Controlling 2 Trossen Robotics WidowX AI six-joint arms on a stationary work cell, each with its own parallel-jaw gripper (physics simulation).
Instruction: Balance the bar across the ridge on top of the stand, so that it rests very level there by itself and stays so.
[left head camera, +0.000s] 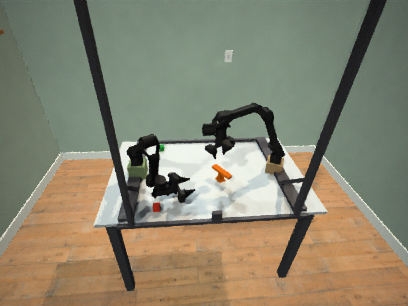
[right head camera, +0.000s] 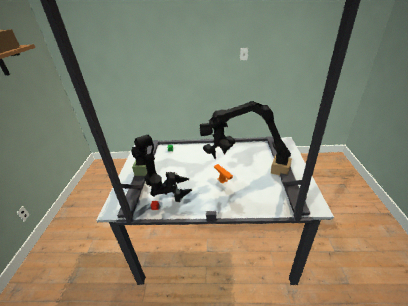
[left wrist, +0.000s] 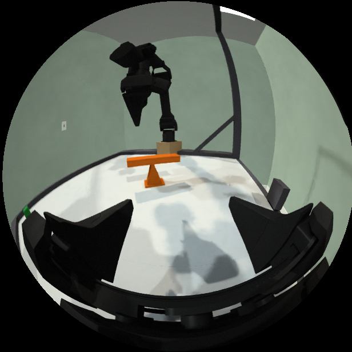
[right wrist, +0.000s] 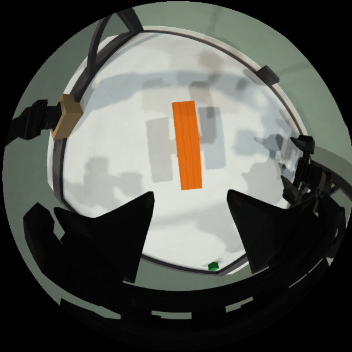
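Seen in the pictures: left gripper, fingertip midpoint: (left head camera: 192, 184) (right head camera: 190, 184); right gripper, fingertip midpoint: (left head camera: 219, 156) (right head camera: 219, 156); left arm's base, origin of the base link: (left head camera: 136, 162) (right head camera: 141, 162); right arm's base, origin of the base link: (left head camera: 275, 160) (right head camera: 281, 161).
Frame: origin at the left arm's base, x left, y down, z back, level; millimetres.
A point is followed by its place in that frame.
Note:
The orange bar (left head camera: 222, 171) @[x -81, y 19, z -515 mm] (right head camera: 223, 171) @[x -79, y 19, z -515 mm] (left wrist: 153, 160) (right wrist: 187, 145) lies across the top of the orange stand (left head camera: 220, 178) @[x -87, y 70, z -506 mm] (right head camera: 222, 179) @[x -88, y 74, z -508 mm] (left wrist: 154, 177), with both ends off the table. In the left wrist view it looks close to level, its right end slightly higher in the picture; exact level cannot be told. The ridge is hidden under the bar. My right gripper (left head camera: 219, 155) @[x -42, y -64, z -495 mm] (right head camera: 219, 155) @[x -42, y -64, z -495 mm] (right wrist: 191, 195) is open and empty, above and behind the bar, apart from it. My left gripper (left head camera: 192, 184) @[x -191, y 14, z -330 mm] (right head camera: 189, 184) @[x -191, y 14, z -330 mm] (left wrist: 182, 203) is wide open and empty, left of the stand.
A red cube (left head camera: 156, 207) @[x -307, y 62, z -140 mm] (right head camera: 155, 205) @[x -307, y 61, z -147 mm] lies near the front left of the table, by the left arm. A green cube (left head camera: 161, 148) @[x 250, y 69, z -124 mm] (right head camera: 170, 148) @[x 250, y 68, z -130 mm] (right wrist: 213, 266) lies at the back left. A dark block (left head camera: 217, 215) @[x -388, y 45, z -448 mm] (right head camera: 211, 215) @[x -388, y 42, z -451 mm] stands at the front edge. Dark posts rise at the sides.

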